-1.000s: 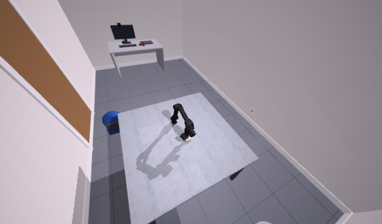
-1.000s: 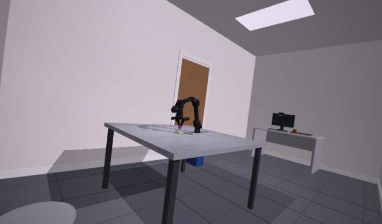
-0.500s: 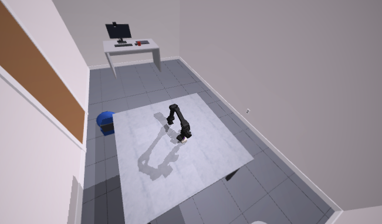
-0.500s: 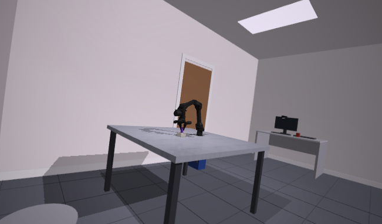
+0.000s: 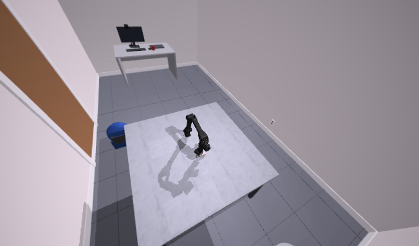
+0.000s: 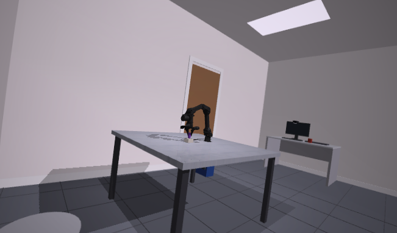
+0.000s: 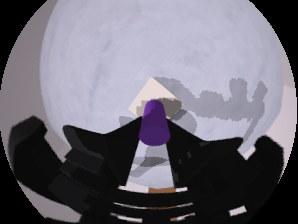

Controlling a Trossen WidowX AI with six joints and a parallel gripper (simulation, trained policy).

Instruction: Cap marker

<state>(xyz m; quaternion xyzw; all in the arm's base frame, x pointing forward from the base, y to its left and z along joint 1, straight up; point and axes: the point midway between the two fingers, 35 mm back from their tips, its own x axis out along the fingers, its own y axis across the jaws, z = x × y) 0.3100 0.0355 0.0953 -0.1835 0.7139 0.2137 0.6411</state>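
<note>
My gripper tip is 10 mm below the purple cap and 10 mm short of it. Round my gripper tip: beige holder block 40 mm below, 10 mm ahead; then marker 10 mm ahead, 10 mm above.
</note>
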